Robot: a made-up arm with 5 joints.
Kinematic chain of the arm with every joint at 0, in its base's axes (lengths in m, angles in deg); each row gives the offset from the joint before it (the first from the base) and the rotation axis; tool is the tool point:
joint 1: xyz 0 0 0.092 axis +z
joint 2: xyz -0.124 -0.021 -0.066 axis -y
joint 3: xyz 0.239 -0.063 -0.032 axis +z
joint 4: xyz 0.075 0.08 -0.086 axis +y
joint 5: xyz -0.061 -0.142 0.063 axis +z
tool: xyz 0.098 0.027 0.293
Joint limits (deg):
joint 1: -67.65..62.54
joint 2: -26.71..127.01
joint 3: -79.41..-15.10
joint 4: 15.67..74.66
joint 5: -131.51..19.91
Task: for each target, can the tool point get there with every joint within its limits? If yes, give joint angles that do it. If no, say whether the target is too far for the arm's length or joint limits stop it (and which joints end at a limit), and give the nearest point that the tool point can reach.
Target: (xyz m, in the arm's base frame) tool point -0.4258 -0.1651 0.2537
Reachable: yes | joints -26.80 83.38 -66.92 22.15 -58.29
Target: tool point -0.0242 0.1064 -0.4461
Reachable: no: joint limits stop it (at a limit: joint 1, joint 2, joint 3, joint 4, joint 5) | nearest point 0.3756 0.2942 -0.3053 | short by 0.464 m
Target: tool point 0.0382 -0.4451 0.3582
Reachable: yes | joints -6.46 43.15 -48.11 50.48 -57.37
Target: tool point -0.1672 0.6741 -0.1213
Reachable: no: joint limits stop it (at a limit: joint 1, joint 3, joint 4, joint 5) | nearest point -0.3143 0.2902 -0.0430 | short by 0.419 m
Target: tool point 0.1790 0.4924 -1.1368
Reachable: no: too far | nearest point 0.3851 0.2841 -0.3114 | short by 0.876 m
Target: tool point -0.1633 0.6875 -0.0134
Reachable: no: joint limits stop it (at a limit: joint 1, joint 2, joint 3, joint 4, joint 5) | nearest point -0.3375 0.4601 0.2327 | short by 0.378 m
